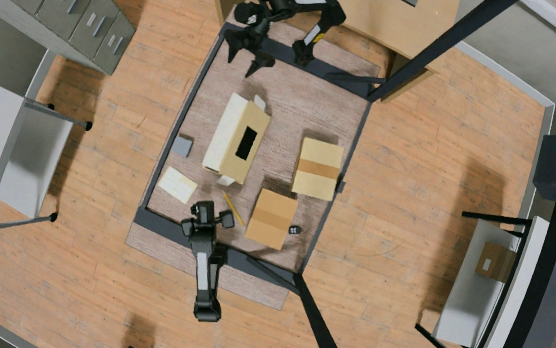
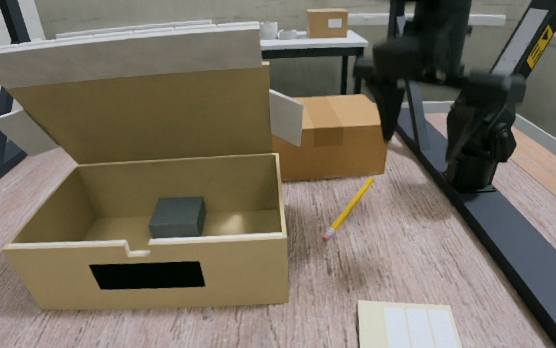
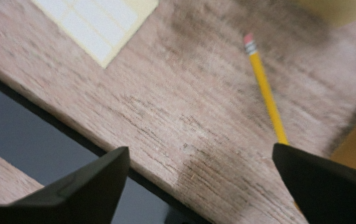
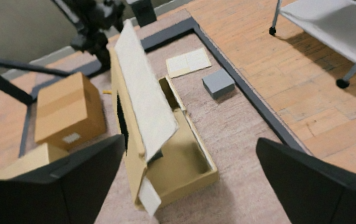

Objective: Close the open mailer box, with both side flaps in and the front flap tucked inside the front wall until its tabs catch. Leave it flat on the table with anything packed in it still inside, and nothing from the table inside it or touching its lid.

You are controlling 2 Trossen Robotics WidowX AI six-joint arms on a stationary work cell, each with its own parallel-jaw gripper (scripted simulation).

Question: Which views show the right gripper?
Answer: Image 1 and image 4 only.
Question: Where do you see a label sheet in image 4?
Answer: At 197,59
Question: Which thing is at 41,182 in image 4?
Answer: The right gripper.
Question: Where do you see an orange-brown carton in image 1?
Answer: At 269,224
